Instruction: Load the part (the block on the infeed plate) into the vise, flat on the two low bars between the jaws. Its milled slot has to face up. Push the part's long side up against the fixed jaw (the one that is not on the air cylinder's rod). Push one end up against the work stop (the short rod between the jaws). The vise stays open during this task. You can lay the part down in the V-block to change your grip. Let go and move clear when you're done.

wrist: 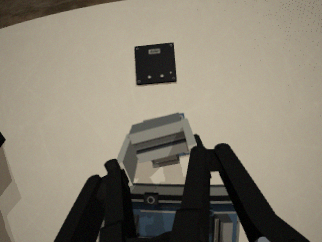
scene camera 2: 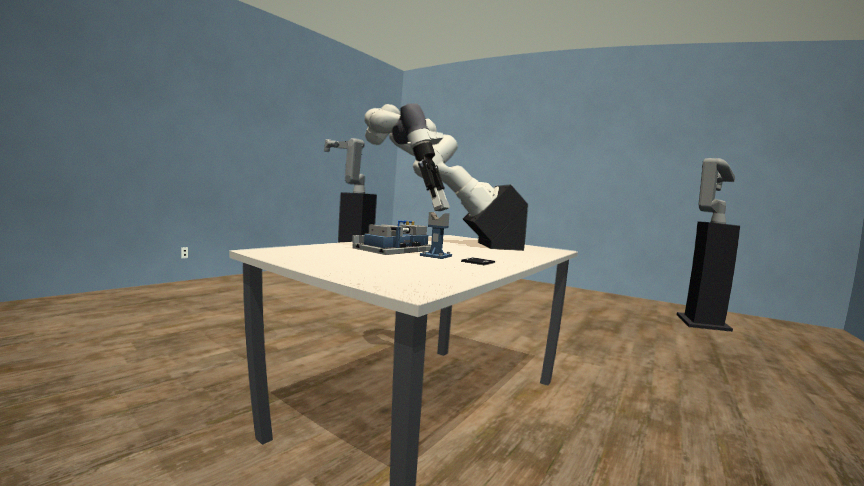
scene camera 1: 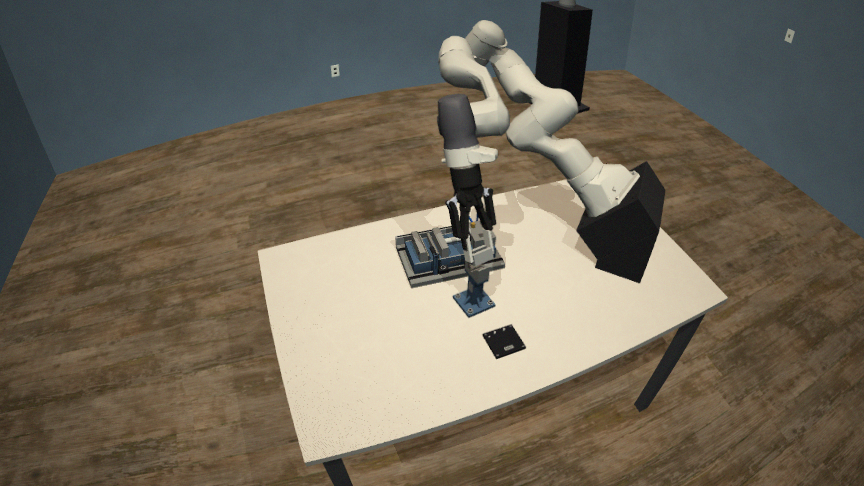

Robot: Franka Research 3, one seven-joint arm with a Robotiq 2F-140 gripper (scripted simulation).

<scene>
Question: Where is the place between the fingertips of my gripper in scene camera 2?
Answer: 441, 206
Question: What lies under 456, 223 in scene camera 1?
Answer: My gripper.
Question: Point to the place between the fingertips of my gripper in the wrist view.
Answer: At 159, 136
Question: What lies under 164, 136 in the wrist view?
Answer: A part.
</scene>
